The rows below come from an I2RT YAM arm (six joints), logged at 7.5 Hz.
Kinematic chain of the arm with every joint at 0, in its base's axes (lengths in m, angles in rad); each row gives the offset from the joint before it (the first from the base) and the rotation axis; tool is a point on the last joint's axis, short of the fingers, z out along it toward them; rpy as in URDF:
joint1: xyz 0 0 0.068 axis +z
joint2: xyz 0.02 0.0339 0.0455 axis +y
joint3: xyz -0.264 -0.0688 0 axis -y
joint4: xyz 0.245 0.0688 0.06 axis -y
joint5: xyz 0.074 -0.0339 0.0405 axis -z
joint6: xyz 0.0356 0 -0.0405 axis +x
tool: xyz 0 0 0 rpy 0 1.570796 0
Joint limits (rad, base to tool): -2.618..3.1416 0..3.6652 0..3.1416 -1.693..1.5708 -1.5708..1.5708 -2.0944..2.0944
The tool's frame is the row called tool.
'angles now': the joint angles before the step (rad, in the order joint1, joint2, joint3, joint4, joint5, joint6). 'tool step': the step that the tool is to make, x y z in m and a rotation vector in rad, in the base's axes. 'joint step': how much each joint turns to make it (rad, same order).
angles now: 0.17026 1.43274 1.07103 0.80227 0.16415 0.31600
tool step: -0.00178 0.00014 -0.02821 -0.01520 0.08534 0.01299
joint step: 0.00004 -0.00919 -0.08589 -0.01071 -0.01214 0.00458
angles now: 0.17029 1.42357 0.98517 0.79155 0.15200 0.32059
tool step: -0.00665 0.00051 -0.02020 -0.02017 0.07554 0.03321
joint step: 0.00151 -0.02607 -0.07082 -0.03355 -0.03231 0.00314
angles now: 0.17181 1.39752 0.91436 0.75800 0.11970 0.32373
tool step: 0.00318 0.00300 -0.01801 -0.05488 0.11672 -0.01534
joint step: 0.00915 0.00908 -0.01396 -0.09663 0.01675 -0.03829
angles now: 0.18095 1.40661 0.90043 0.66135 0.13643 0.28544
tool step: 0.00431 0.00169 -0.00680 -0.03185 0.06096 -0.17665
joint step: 0.02299 0.02151 0.01535 -0.04928 0.19552 -0.04600
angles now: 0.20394 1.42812 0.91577 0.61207 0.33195 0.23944
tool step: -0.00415 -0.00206 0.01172 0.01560 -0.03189 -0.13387
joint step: 0.01084 -0.01678 0.01838 0.00301 0.14471 -0.00932
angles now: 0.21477 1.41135 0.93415 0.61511 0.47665 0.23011
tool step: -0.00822 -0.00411 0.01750 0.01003 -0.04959 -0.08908
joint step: 0.00153 -0.03522 0.01839 0.00616 0.08920 -0.01836
